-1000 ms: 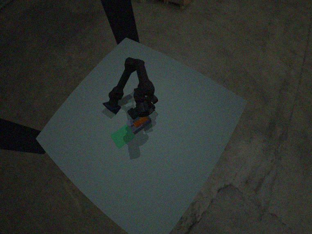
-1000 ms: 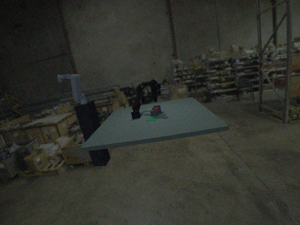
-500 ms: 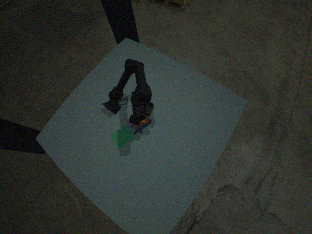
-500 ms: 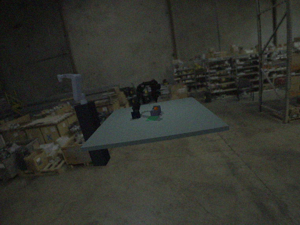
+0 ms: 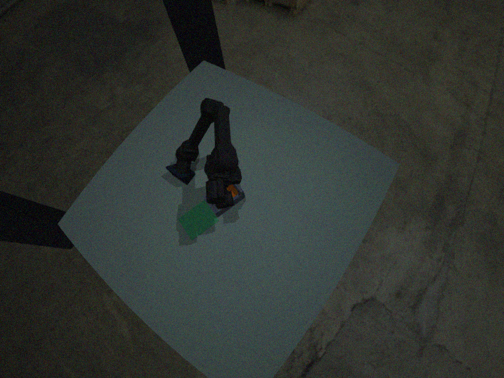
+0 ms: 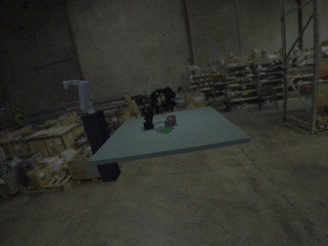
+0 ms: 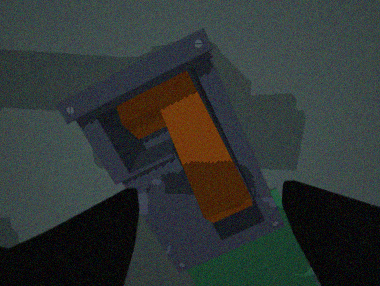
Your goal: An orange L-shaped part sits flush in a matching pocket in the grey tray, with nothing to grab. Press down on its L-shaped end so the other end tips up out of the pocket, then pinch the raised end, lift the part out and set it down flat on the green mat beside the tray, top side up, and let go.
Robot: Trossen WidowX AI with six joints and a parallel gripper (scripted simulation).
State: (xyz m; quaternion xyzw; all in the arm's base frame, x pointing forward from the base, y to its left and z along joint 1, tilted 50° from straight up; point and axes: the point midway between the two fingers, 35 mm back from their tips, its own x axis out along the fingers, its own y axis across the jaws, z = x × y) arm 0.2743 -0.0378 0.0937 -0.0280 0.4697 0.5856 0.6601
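Right now my gripper tip is 10 cm above the orange L-shaped part, 1 cm to the right of it and 1 cm past it. The rest, counted from my gripper tip: green mat 16 cm to the right, 16 cm below, 5 cm behind.
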